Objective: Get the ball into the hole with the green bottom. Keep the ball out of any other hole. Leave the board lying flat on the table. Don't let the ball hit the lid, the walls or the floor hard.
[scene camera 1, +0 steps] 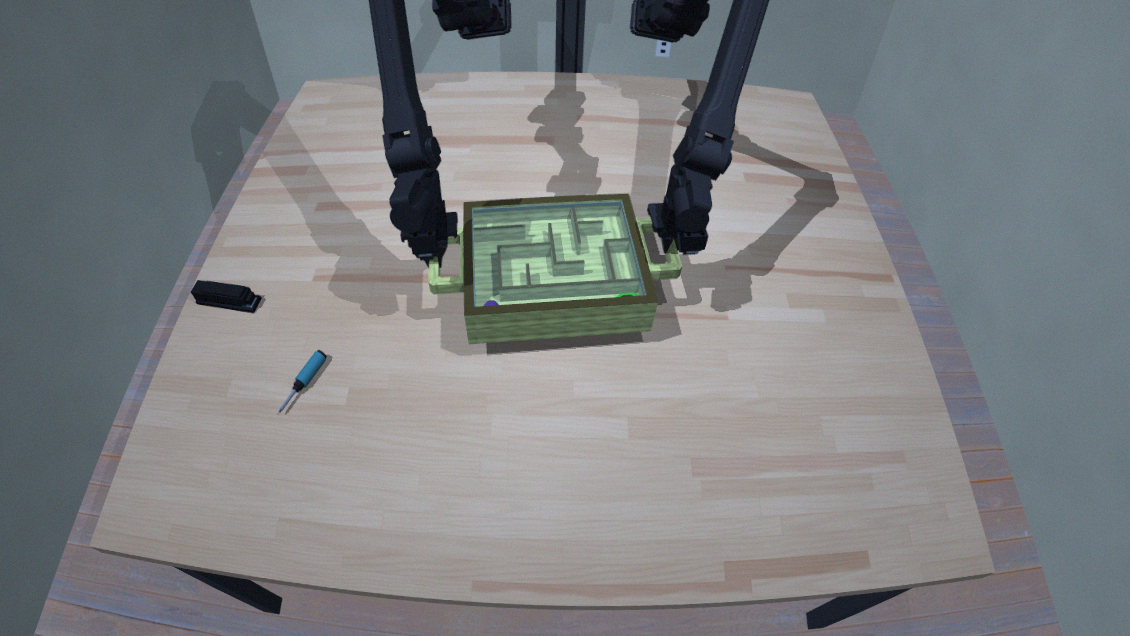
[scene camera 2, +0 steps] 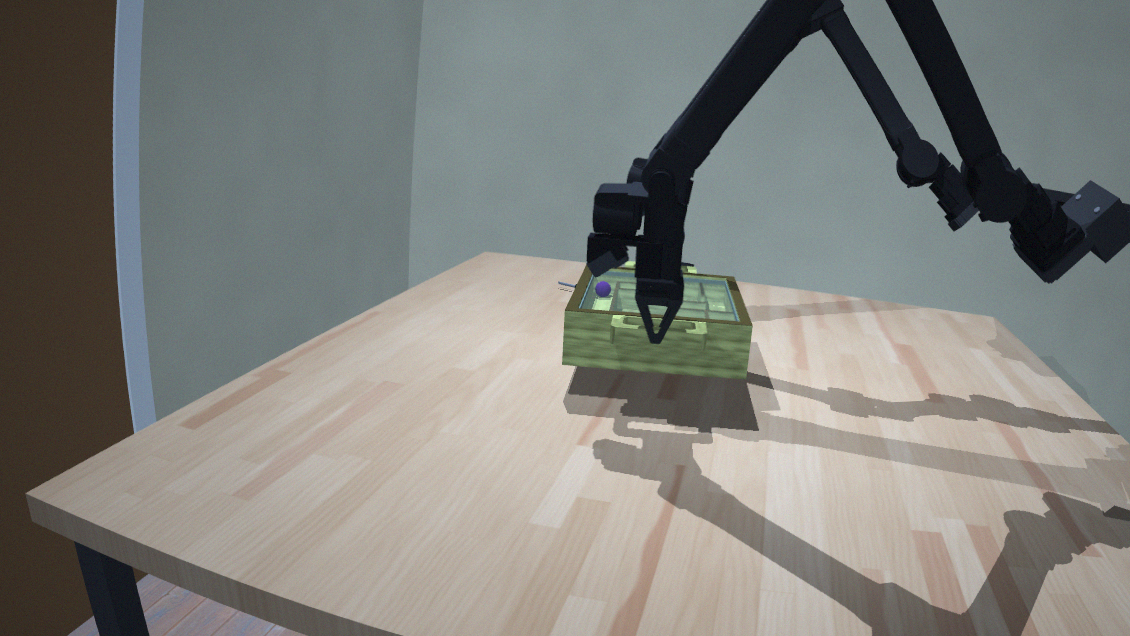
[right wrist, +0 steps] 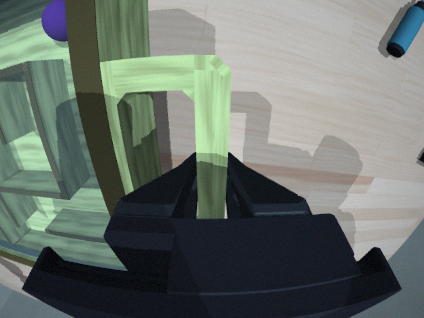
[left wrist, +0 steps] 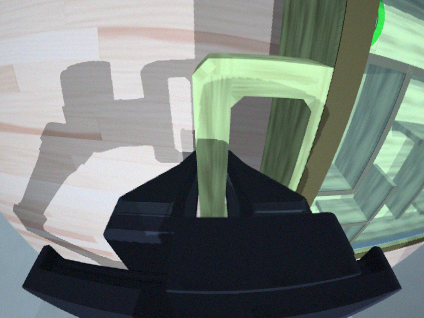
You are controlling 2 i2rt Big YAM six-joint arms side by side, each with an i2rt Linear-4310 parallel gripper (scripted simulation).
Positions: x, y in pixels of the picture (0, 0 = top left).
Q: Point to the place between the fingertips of my left gripper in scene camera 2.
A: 655, 341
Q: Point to a black stapler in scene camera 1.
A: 221, 295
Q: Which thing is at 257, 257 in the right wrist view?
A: My right gripper.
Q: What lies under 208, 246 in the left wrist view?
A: My left gripper.
